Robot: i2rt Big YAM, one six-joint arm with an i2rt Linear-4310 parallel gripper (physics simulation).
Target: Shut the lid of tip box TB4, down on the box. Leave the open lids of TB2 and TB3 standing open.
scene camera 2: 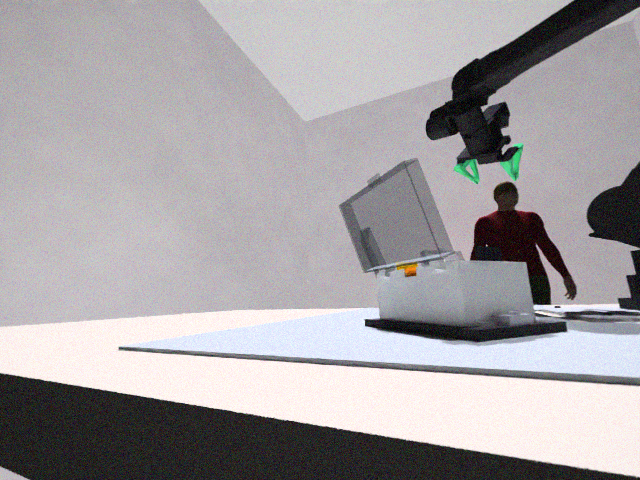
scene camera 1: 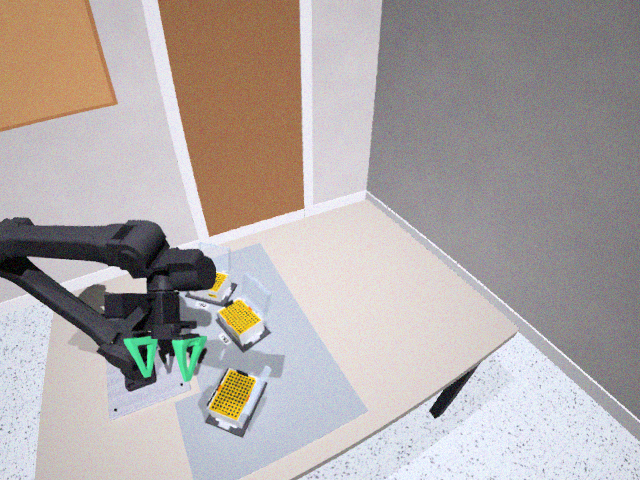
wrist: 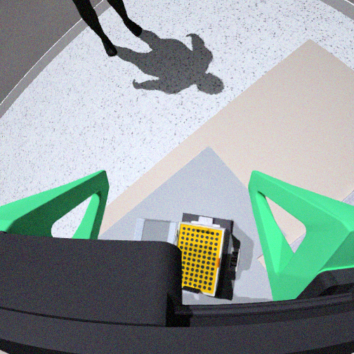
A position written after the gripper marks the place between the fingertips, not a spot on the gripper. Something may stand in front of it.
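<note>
A grey-blue mat [scene camera 1: 308,396] is part of the scene, visible too in scene camera 2 [scene camera 2: 588,351] and in the wrist view [wrist: 206,186]. There is a clear lid [scene camera 1: 253,292], a clear lid [scene camera 2: 393,222] and a clear lid [wrist: 151,229]. The gripper [scene camera 1: 166,379] can be seen as well, and it appears in the wrist view [wrist: 178,178] and in scene camera 2 [scene camera 2: 496,180].
</note>
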